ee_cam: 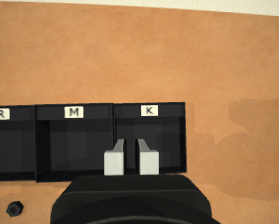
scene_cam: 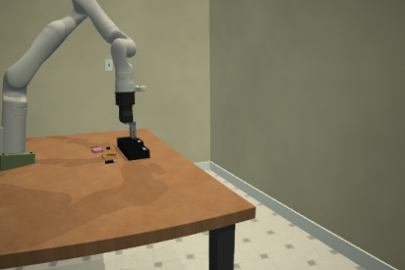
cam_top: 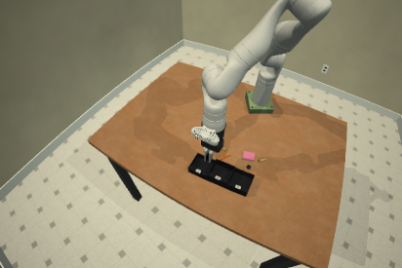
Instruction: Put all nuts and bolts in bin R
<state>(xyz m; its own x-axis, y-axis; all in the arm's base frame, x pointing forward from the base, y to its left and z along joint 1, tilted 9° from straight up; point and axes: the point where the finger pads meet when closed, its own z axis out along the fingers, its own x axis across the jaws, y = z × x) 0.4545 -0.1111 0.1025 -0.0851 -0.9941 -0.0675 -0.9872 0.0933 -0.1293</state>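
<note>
Now: hand 10 mm short of the black bin tray, 60 mm to the right of it and 70 mm above it. Round my hand: dark hex nut 70 mm behind, 150 mm to the left, 90 mm below; black USB stick 110 mm behind, 50 mm to the right, 90 mm below; orange marker 80 mm behind, 40 mm to the left, 90 mm below.
</note>
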